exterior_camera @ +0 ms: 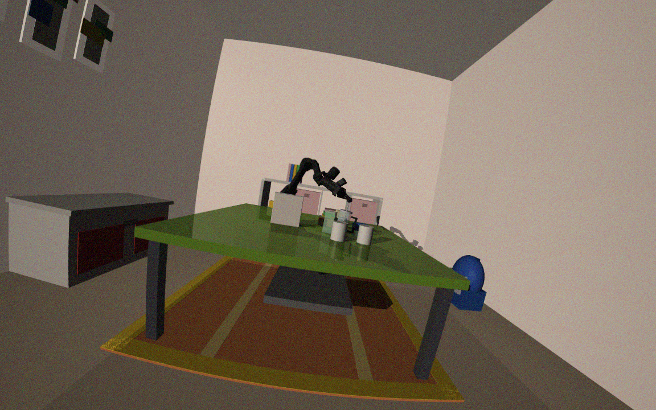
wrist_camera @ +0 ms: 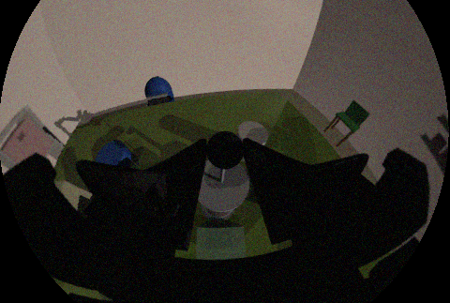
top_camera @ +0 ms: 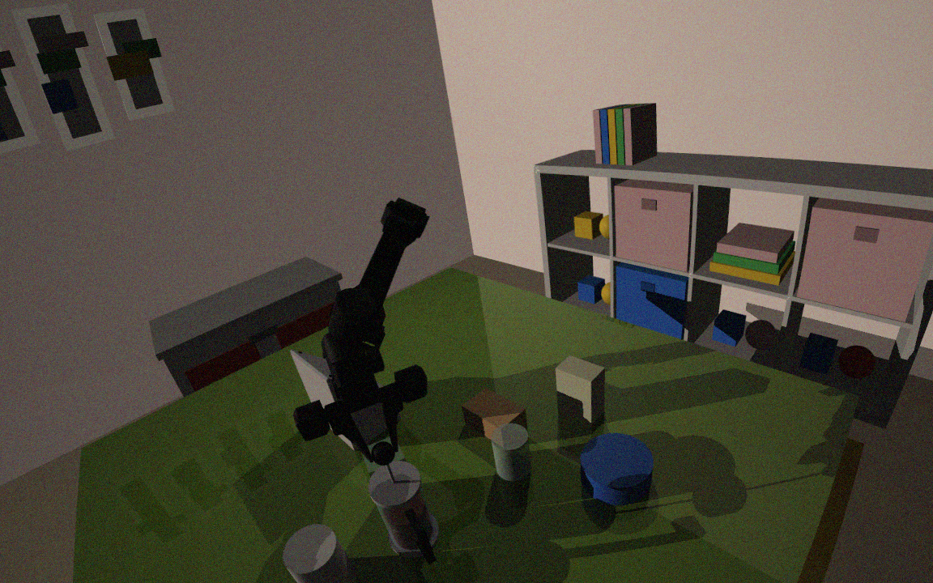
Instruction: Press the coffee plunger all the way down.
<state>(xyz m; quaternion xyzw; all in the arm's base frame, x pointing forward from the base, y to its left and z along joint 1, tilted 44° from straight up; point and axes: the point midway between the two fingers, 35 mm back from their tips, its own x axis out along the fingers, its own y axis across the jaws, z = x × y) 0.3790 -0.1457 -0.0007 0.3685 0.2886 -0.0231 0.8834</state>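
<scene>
Now: gripper tip 11 cm above the coffee press. From my gripper tip the other things lie so: brown box: 27 cm to the left, 19 cm below, 11 cm behind; blue round tin: 31 cm to the left, 19 cm below, 15 cm ahead; beige block: 41 cm to the left, 16 cm below.
</scene>
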